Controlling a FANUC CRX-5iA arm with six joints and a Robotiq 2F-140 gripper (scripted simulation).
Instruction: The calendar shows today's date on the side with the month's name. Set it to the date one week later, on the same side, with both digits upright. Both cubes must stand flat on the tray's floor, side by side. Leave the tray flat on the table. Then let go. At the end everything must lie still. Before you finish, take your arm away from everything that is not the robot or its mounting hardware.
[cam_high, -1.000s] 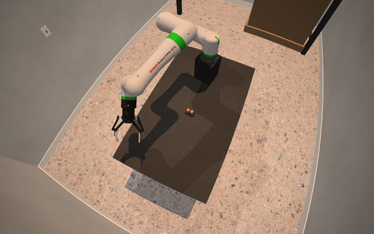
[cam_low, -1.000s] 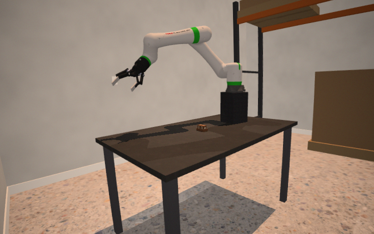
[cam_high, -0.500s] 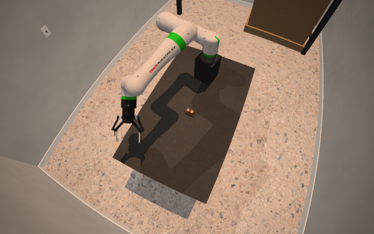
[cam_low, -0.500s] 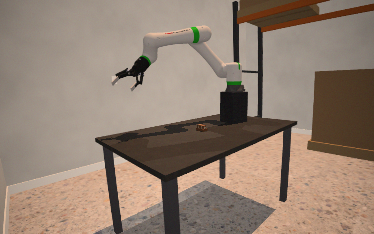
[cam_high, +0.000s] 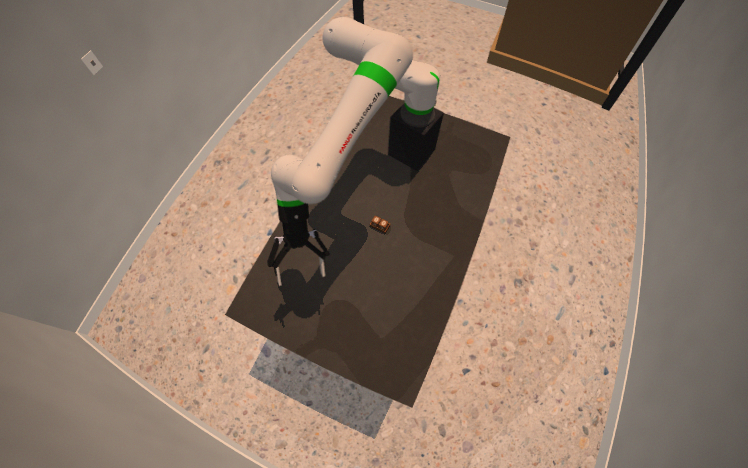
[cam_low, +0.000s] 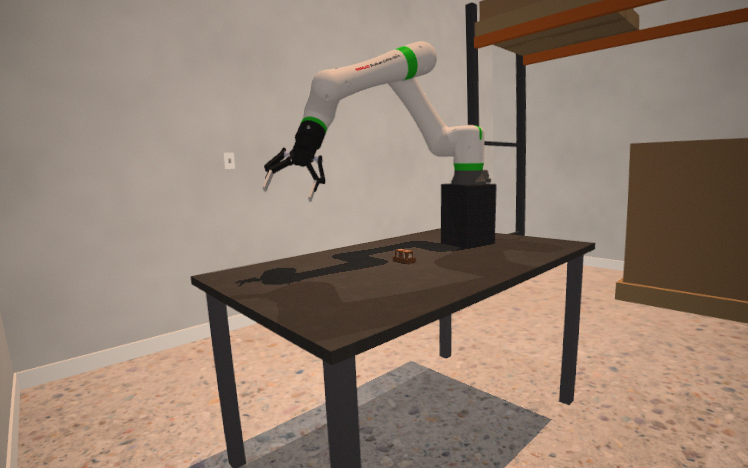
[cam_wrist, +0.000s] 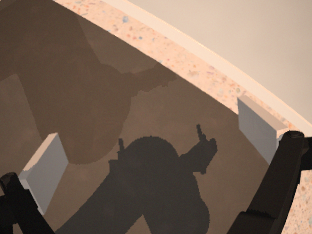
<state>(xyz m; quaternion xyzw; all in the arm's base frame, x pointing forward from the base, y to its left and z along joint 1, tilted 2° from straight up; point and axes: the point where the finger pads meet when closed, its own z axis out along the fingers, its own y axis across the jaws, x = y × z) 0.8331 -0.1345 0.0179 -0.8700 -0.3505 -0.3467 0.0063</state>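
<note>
My gripper is now 40 cm past the brown tray, 27 cm above it and 13 cm to the right of it.
</note>
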